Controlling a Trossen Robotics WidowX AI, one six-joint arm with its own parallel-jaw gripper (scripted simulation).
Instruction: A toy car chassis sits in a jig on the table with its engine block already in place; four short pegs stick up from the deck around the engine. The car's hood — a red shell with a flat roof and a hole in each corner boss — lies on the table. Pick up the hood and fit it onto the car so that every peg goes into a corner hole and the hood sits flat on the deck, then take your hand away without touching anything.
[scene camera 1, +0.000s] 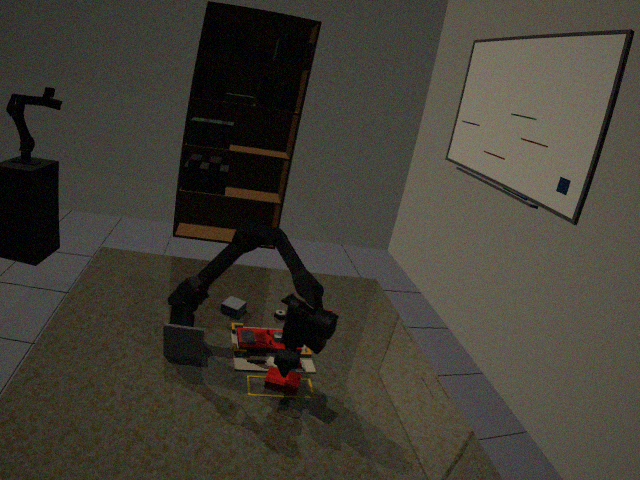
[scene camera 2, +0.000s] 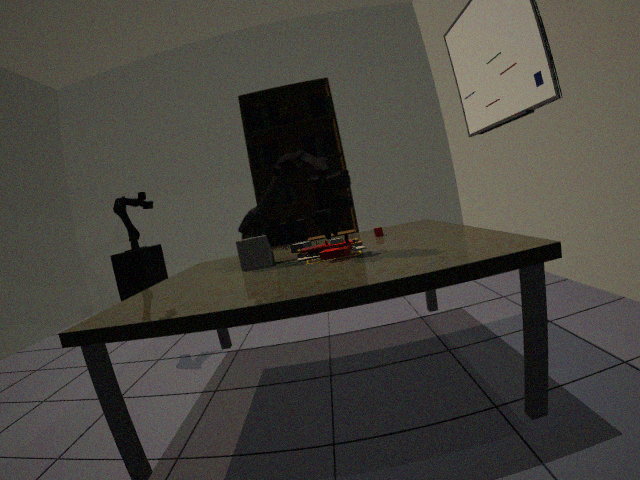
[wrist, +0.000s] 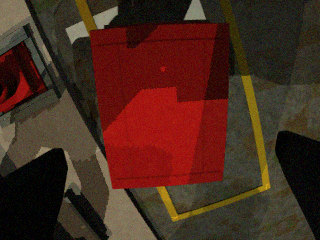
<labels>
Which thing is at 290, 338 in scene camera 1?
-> My gripper.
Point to a red hood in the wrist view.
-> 162, 88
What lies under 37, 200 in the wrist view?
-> My gripper.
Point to my gripper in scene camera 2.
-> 332, 237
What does my gripper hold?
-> Nothing.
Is my gripper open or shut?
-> Open.
</labels>
